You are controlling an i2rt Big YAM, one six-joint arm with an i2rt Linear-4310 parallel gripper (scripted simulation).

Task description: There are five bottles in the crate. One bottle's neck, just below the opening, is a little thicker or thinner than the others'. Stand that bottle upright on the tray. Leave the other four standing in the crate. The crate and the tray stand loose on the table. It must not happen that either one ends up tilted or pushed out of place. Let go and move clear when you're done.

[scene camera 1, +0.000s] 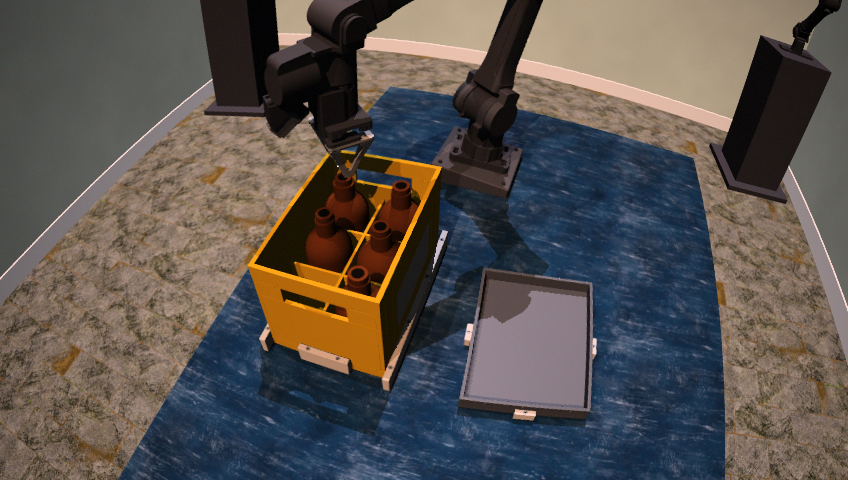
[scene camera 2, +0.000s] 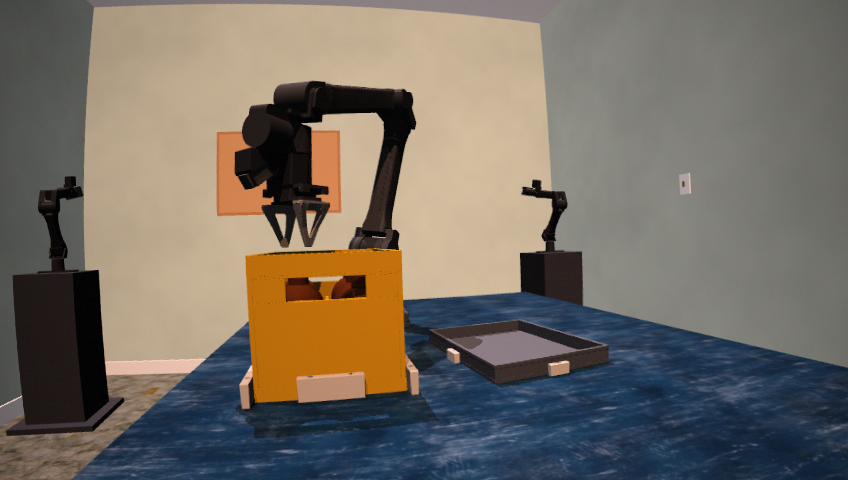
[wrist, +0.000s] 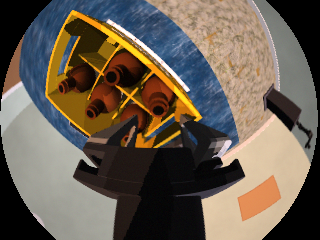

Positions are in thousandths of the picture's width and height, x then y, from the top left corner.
Labels:
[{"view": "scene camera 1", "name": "gripper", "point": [404, 347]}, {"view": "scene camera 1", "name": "bottle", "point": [471, 441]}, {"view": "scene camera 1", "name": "dark grey tray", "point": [629, 716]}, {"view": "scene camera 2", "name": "gripper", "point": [350, 516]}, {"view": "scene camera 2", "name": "dark grey tray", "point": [596, 716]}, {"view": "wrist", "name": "gripper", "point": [495, 494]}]

